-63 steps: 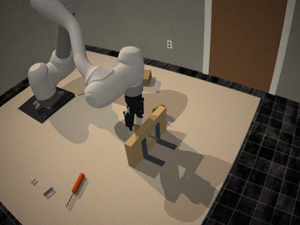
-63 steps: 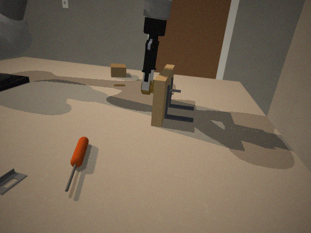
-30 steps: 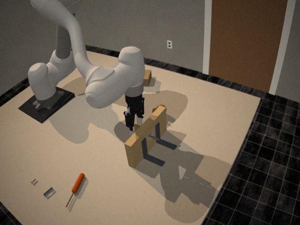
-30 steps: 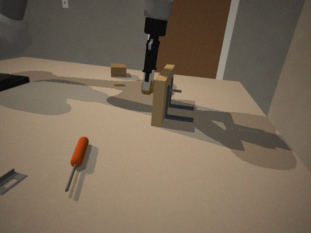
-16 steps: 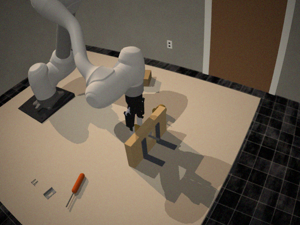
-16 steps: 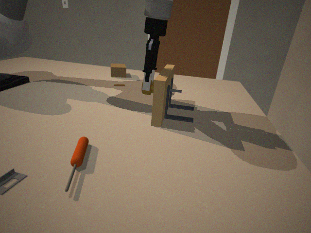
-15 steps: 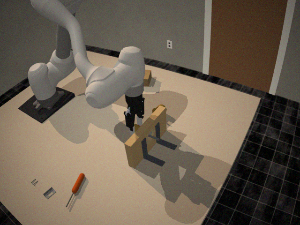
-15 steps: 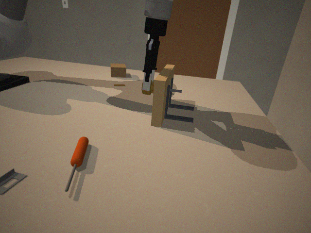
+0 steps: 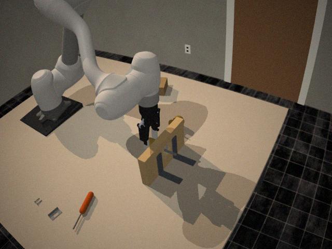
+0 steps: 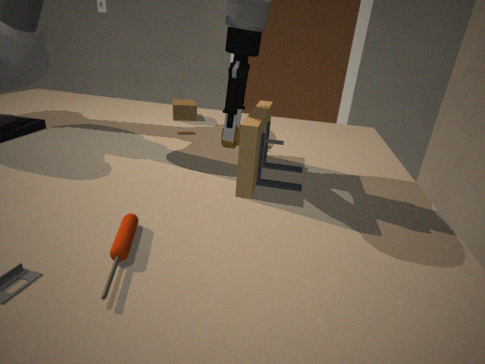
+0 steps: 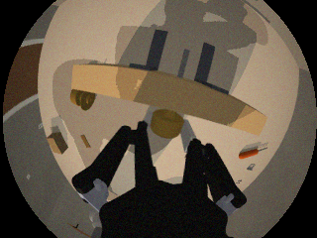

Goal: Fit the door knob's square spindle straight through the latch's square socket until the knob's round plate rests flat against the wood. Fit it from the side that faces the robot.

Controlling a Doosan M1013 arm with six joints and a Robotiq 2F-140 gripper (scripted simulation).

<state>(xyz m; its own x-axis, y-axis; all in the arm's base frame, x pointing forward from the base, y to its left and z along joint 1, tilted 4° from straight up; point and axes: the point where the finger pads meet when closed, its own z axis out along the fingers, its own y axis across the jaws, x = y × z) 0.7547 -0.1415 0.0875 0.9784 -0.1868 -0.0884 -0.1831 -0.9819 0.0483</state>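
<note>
Right now the brass door knob is 4 cm ahead of my hand, 1 cm to the right of it and 3 cm below it. The rest, counted from my hand: brass round piece (3 cm ahead, 24 cm to the left, 9 cm below); then latch socket (6 cm ahead, 1 cm to the right, 3 cm below); then upright wooden board (6 cm ahead, 1 cm to the right, 3 cm below).
</note>
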